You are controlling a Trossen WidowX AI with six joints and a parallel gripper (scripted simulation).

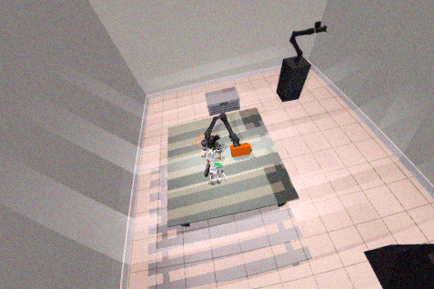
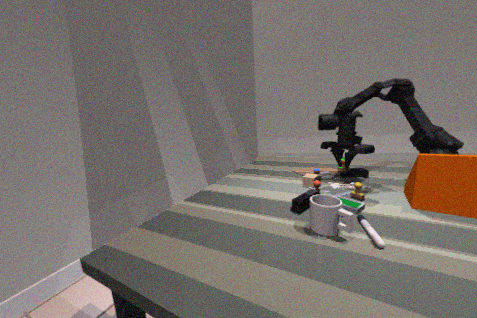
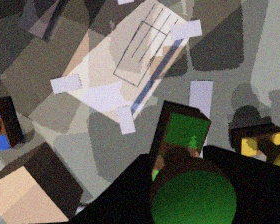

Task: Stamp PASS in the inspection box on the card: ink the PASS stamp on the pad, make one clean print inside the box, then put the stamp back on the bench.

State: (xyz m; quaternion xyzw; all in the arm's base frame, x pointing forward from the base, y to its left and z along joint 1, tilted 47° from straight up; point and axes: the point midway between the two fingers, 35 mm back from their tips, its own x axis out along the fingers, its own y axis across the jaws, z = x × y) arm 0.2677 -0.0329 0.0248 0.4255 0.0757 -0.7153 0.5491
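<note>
My gripper tip is 10 cm above the tan card and 5 cm to the left of it. The rest, counted from my gripper tip: green-knobbed stamp: right at my gripper tip; yellow-knobbed stamp: 8 cm to the left, 8 cm below, 5 cm behind; blue stamp: 11 cm ahead, 8 cm below, 7 cm to the right.
</note>
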